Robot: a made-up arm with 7 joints. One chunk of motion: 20 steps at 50 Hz.
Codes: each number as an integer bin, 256 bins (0 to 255) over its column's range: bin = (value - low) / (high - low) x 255, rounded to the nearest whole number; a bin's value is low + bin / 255 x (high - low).
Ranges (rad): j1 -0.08..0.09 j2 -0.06..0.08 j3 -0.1..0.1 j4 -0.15..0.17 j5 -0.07..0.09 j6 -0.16..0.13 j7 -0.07..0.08
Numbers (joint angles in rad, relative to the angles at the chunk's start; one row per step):
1: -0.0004 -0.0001 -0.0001 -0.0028 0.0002 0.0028 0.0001
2: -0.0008 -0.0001 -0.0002 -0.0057 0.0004 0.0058 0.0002
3: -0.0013 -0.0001 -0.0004 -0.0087 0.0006 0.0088 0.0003
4: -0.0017 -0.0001 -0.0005 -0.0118 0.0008 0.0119 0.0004
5: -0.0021 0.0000 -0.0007 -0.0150 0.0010 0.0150 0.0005
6: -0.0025 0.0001 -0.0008 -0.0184 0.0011 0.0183 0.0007
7: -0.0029 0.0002 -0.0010 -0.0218 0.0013 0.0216 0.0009
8: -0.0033 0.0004 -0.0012 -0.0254 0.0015 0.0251 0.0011
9: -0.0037 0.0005 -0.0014 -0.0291 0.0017 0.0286 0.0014
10: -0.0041 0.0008 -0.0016 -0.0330 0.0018 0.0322 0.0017
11: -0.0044 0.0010 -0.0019 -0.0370 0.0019 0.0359 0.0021
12: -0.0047 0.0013 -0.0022 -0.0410 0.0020 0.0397 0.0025
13: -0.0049 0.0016 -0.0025 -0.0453 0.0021 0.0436 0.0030
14: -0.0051 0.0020 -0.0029 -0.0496 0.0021 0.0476 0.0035
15: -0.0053 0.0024 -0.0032 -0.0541 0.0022 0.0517 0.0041
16: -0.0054 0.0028 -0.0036 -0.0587 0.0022 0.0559 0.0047
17: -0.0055 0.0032 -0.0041 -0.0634 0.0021 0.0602 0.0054
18: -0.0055 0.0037 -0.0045 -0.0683 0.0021 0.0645 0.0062
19: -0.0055 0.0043 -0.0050 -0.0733 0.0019 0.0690 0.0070
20: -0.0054 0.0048 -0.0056 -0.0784 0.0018 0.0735 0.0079
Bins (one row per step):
1: 119 109 127 117 112 143 119
2: 119 109 127 115 112 146 119
3: 118 109 127 113 113 148 120
4: 117 109 127 110 113 151 120
5: 117 109 127 108 113 154 120
6: 116 109 126 105 113 157 120
7: 116 110 126 102 114 160 121
8: 115 110 126 99 114 163 121
9: 114 110 126 96 114 166 121
10: 114 111 125 93 114 169 122
11: 113 111 125 90 115 172 123
12: 113 112 125 87 115 176 123
13: 113 112 124 83 115 179 124
14: 112 113 124 80 115 183 125
15: 112 114 123 76 115 186 126
16: 112 114 123 73 115 190 127
17: 112 115 122 69 115 194 128
18: 112 116 122 65 115 197 130
19: 112 117 121 61 115 201 131
20: 112 118 120 57 114 205 132

